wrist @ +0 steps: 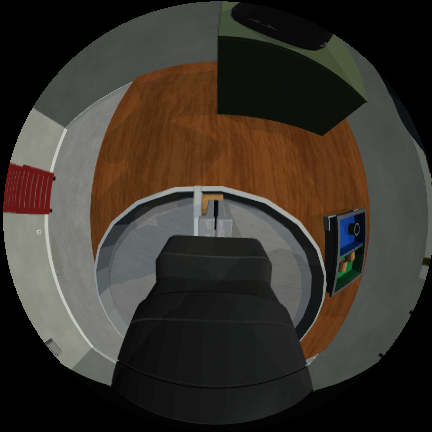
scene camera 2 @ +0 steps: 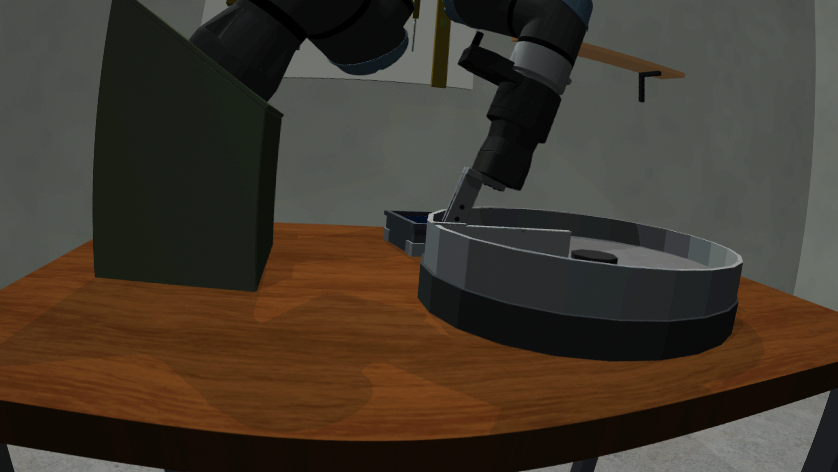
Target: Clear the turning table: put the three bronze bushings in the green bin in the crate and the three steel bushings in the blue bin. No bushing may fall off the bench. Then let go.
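Seen in the pictures: gripper, fingertip midpoint: (wrist: pixel 215 208) (scene camera 2: pixel 452 225); arm's base at its link origin: (scene camera 2: pixel 227 70).
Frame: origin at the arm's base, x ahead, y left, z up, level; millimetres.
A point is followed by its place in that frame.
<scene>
My gripper (scene camera 2: pixel 445 221) @(x 258, y -154, z -176 mm) (wrist: pixel 215 208) @(x 258, y -154, z -176 mm) is shut and empty, tilted, with its fingertips inside the rim of the turning table (scene camera 2: pixel 580 294) @(x 281, y -358, z -202 mm) (wrist: pixel 131 272) @(x 329, y -316, z -208 mm). A bronze bushing (wrist: pixel 213 197) @(x 244, y -153, z -180 mm) lies just beyond the fingertips, in the corner between rim and divider, partly hidden by the fingers. In the wrist view, the green bin (wrist: pixel 357 271) @(x 502, y 194, z -223 mm) holds two bronze bushings (wrist: pixel 351 256) @(x 435, y 148, z -224 mm) (wrist: pixel 343 265) @(x 444, y 111, z -224 mm), and the blue bin (wrist: pixel 345 243) @(x 406, y 154, z -255 mm) holds a dark steel bushing (wrist: pixel 355 229) @(x 379, y 194, z -241 mm). Other steel bushings do not show; the gripper body hides part of the turning table.
The crate (scene camera 2: pixel 398 233) @(x 324, y 147, z -239 mm) (wrist: pixel 330 255) @(x 404, y 69, z -237 mm) stands beside the turning table. A thin upright divider (scene camera 2: pixel 516 238) @(x 320, y -192, z -184 mm) (wrist: pixel 197 215) @(x 262, y -175, z -171 mm) runs inward from the rim, left of the fingers in the wrist view. A dark hub (scene camera 2: pixel 594 256) @(x 421, y -223, z -200 mm) stands inside. A large green pedestal (scene camera 2: pixel 175 193) @(x -56, y -80, z -153 mm) (wrist: pixel 270 82) @(x 69, y -20, z -145 mm) stands on the bench.
</scene>
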